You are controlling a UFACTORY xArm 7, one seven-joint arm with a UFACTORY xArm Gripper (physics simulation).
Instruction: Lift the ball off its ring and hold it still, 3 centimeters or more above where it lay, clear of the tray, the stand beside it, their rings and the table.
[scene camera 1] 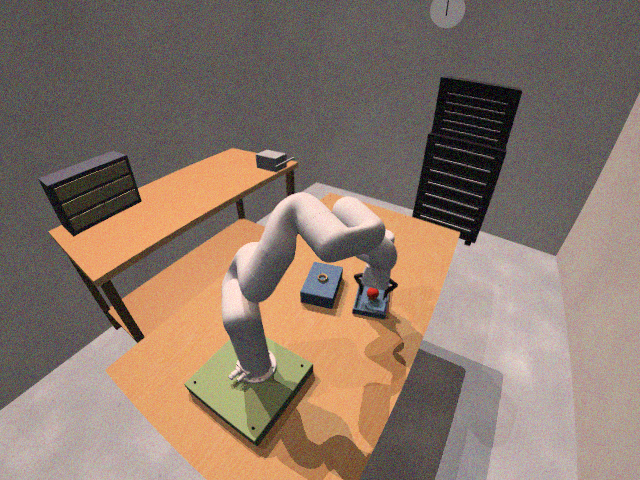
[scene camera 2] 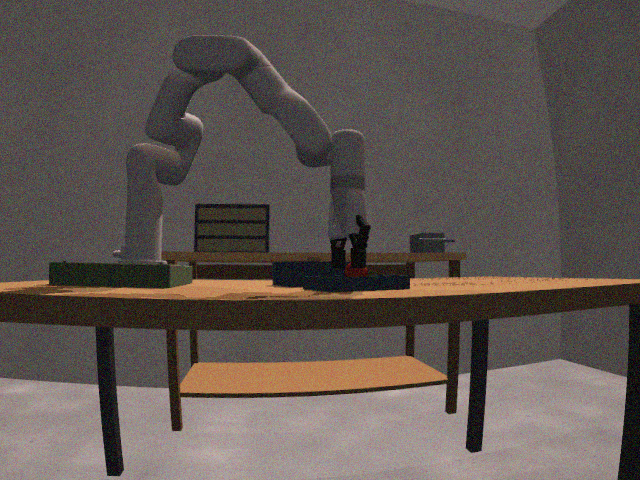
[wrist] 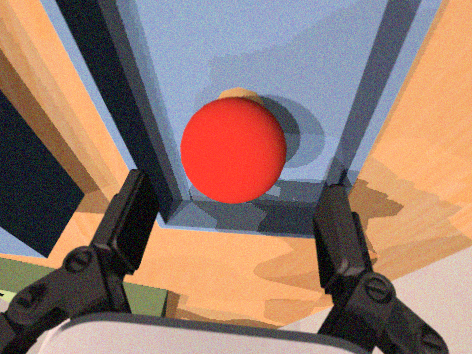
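Seen in the pictures: gripper, fingertip midpoint: (scene camera 1: pixel 372 295) (scene camera 2: pixel 347 268) (wrist: pixel 235 193); arm's base at its link origin: (scene camera 1: pixel 256 365) (scene camera 2: pixel 142 264).
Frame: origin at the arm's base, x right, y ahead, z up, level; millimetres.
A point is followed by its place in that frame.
The red ball (scene camera 1: pixel 372 292) {z 4, x 100, y 512 mm} (scene camera 2: pixel 356 270) {z -10, x 120, y 525 mm} (wrist: pixel 233 150) {z 3, x 91, y 543 mm} rests on its ring (wrist: pixel 239 92) {z -42, x 90, y 540 mm} in the blue tray (scene camera 1: pixel 369 313) {z -31, x 137, y 440 mm} (scene camera 2: pixel 385 282) {z -35, x 141, y 582 mm} (wrist: pixel 240 30) {z -47, x 80, y 564 mm}; a tan sliver of the ring shows past the ball. My gripper (scene camera 1: pixel 373 296) {z -5, x 105, y 508 mm} (scene camera 2: pixel 348 265) {z -5, x 105, y 508 mm} (wrist: pixel 235 193) {z -5, x 105, y 508 mm} is open and empty, pointing down low over the tray. In the wrist view the fingertips stand either side of the ball's lower part, with gaps on both sides, and the ball's middle lies beyond the fingertip line. In scene camera 2 the right finger partly hides the ball's top. Exact fingertip height is hard to tell.
The blue stand (scene camera 1: pixel 316 297) {z -2, x -55, y 352 mm} (scene camera 2: pixel 286 273) {z -18, x -17, y 369 mm} (wrist: pixel 30 175) {z -26, x -20, y 428 mm} is beside the tray, with its own ring (scene camera 1: pixel 322 278) {z 11, x -97, y 439 mm} on top. The tray's side walls are close to the fingers. The green base plate (scene camera 1: pixel 217 379) {z 0, x -52, y -118 mm} (scene camera 2: pixel 108 274) {z -23, x 149, y -13 mm} carries the arm on the wooden table (scene camera 1: pixel 310 335) {z -50, x 23, y 229 mm}.
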